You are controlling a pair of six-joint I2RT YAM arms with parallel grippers.
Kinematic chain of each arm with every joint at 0, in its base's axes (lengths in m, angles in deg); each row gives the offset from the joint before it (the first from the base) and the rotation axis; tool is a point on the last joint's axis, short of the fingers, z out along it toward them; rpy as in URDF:
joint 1: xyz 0 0 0.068 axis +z
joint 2: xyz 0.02 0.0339 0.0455 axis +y
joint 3: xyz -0.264 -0.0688 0 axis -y
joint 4: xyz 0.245 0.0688 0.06 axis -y
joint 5: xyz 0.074 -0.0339 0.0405 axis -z
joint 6: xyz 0.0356 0 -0.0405 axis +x
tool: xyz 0 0 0 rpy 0 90 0
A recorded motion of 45 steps. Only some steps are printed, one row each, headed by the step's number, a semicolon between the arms.
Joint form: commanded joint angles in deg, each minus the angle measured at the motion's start. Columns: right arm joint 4, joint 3, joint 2, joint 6, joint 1, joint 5; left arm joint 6, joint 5, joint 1, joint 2, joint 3, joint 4.
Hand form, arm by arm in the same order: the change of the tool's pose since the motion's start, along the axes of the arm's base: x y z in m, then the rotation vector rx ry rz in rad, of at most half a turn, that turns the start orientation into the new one. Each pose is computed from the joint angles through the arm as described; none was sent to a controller.
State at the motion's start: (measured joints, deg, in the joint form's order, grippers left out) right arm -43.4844 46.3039 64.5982 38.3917 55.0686 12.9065; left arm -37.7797 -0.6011 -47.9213 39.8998 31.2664 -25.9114
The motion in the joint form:
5: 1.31 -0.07 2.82 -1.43 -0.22 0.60; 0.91 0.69 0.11 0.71 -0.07 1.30
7: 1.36 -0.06 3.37 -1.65 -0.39 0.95; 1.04 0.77 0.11 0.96 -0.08 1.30
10: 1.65 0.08 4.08 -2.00 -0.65 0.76; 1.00 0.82 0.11 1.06 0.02 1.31
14: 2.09 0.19 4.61 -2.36 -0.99 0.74; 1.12 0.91 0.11 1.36 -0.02 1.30
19: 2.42 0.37 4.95 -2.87 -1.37 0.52; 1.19 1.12 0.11 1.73 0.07 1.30
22: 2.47 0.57 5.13 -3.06 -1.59 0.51; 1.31 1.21 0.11 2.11 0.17 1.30
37: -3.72 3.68 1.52 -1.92 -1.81 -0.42; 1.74 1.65 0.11 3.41 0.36 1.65
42: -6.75 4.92 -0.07 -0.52 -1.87 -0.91; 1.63 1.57 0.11 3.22 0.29 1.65
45: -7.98 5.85 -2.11 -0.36 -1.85 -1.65; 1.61 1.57 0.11 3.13 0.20 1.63
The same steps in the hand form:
5: 0.0055 0.0057 -0.0087 -0.0390 0.0023 0.0129; 0.0019 -0.0023 -0.0001 -0.0024 -0.0107 -0.0170
7: 0.0068 0.0062 -0.0104 -0.0508 0.0021 0.0105; 0.0022 -0.0027 -0.0008 0.0016 -0.0085 -0.0194
10: 0.0088 0.0074 -0.0120 -0.0558 0.0060 0.0129; 0.0024 -0.0030 -0.0004 0.0008 -0.0078 -0.0198
14: 0.0110 0.0083 -0.0129 -0.0581 0.0048 0.0126; 0.0028 -0.0035 -0.0014 0.0058 -0.0043 -0.0223
19: 0.0131 0.0088 -0.0129 -0.0576 0.0039 0.0154; 0.0033 -0.0042 -0.0018 0.0087 -0.0002 -0.0260
22: 0.0143 0.0090 -0.0125 -0.0580 0.0027 0.0145; 0.0039 -0.0050 -0.0022 0.0128 0.0025 -0.0285
37: 0.0076 -0.0005 0.0110 -0.0331 0.0133 0.0008; 0.0060 -0.0077 -0.0038 0.0235 0.0102 -0.0391
42: 0.0035 -0.0058 0.0202 -0.0206 0.0273 -0.0175; 0.0057 -0.0073 -0.0038 0.0215 0.0094 -0.0369
45: -0.0004 -0.0102 0.0305 0.0118 0.0192 -0.0133; 0.0055 -0.0071 -0.0041 0.0216 0.0098 -0.0367

